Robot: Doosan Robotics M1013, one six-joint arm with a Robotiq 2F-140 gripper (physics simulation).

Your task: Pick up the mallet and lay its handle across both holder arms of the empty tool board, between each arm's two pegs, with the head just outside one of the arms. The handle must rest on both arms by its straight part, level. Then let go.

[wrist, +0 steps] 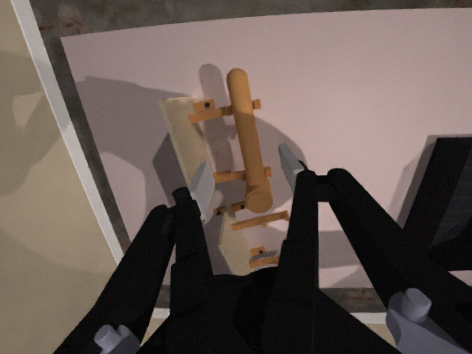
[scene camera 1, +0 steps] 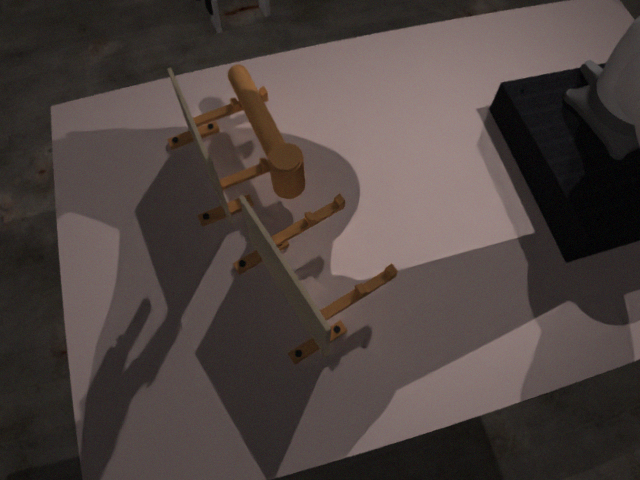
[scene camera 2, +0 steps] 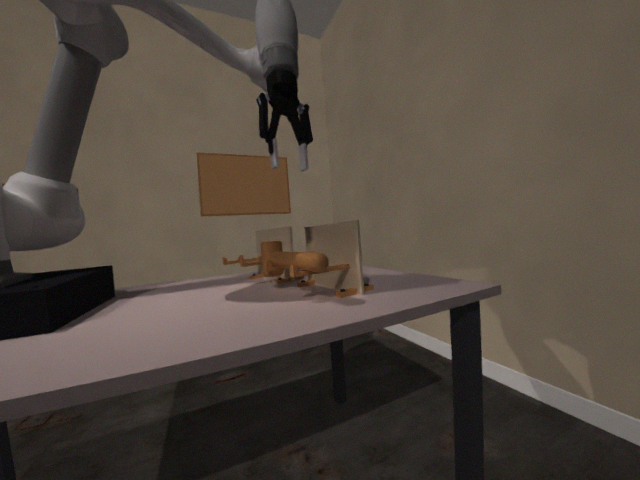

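Where they show: gripper, fingertip midpoint: (wrist: 245, 164) (scene camera 1: 240, 19) (scene camera 2: 290, 168); arm's base, link origin: (scene camera 1: 619, 114).
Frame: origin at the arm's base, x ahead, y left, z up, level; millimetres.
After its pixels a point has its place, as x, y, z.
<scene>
The orange mallet (scene camera 1: 263, 121) @[682, -258, 24] (scene camera 2: 307, 261) @[660, -394, 7] (wrist: 246, 130) @[681, -307, 24] lies across both arms of one upright pale tool board (scene camera 1: 209, 160) @[807, -172, 92] (scene camera 2: 341, 242) @[805, -332, 38] (wrist: 182, 135) @[805, -328, 53]. In the wrist view its handle passes between the pegs of the far arm (wrist: 207, 115) @[762, -349, -18] and of the near arm (wrist: 227, 176) @[752, -194, -18]. The mallet's head (scene camera 1: 287, 178) @[692, -119, 32] (scene camera 2: 271, 253) @[665, -185, 20] (wrist: 259, 200) @[680, -155, 54] is just outside the near arm, on the side of the second board. The handle looks about level; its contact with the arms is partly hidden. My gripper (scene camera 1: 241, 21) @[680, -311, 230] (scene camera 2: 288, 166) @[680, -311, 230] (wrist: 245, 164) @[680, -311, 230] is open and empty, high above the mallet.
A second pale board (scene camera 1: 286, 273) @[768, 62, 81] (scene camera 2: 273, 235) @[765, 28, 74] (wrist: 234, 245) @[770, -9, 29] stands close beside the head, with two bare arms (scene camera 1: 310, 218) @[682, -43, 6] (scene camera 1: 356, 296) @[669, 115, -10] pointing the same way. The black robot base block (scene camera 1: 542, 155) @[218, 17, 0] (scene camera 2: 62, 297) @[198, -118, -32] stands farther along the table (scene camera 1: 413, 155) @[406, -132, -93] (scene camera 2: 180, 330) @[412, -345, -93].
</scene>
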